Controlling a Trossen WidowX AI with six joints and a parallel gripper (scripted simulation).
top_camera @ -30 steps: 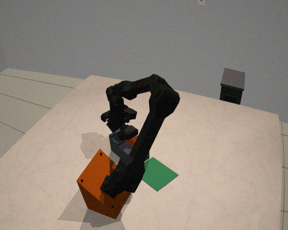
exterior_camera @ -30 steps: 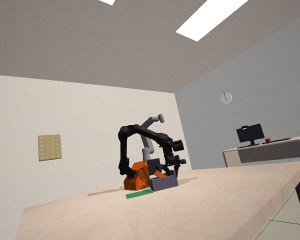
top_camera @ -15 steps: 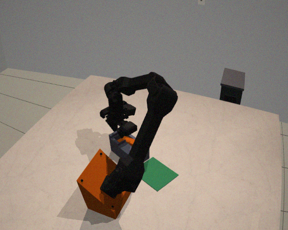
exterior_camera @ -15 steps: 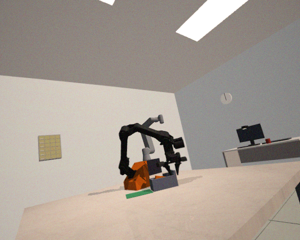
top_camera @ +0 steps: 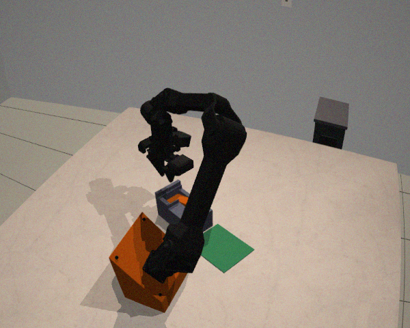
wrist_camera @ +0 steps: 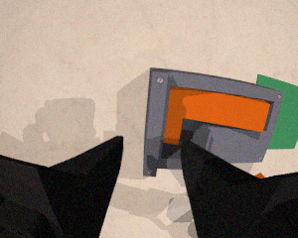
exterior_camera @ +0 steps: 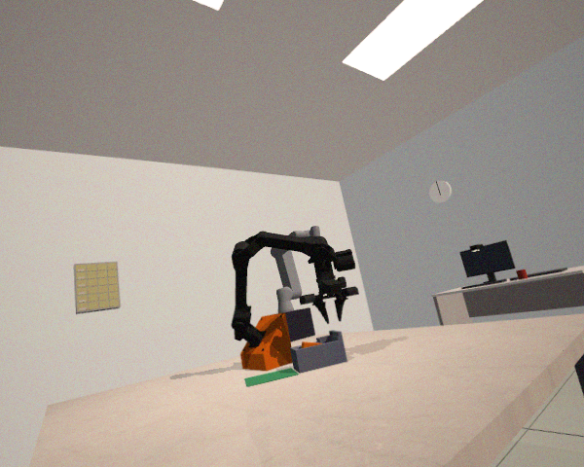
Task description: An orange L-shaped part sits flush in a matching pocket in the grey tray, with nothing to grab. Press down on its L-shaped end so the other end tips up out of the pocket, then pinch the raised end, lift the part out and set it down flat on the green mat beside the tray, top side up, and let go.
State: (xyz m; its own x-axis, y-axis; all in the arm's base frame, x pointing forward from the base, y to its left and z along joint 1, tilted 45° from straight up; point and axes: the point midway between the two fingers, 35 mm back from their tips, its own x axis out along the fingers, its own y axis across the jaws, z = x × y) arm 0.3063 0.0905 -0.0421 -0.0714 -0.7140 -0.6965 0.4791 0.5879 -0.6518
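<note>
Now: the orange L-shaped part 3 cm behind my gripper tip, 4 cm to the right of it and 7 cm below it. Also, from my gripper tip: green mat 11 cm behind, 20 cm to the right, 13 cm below.
</note>
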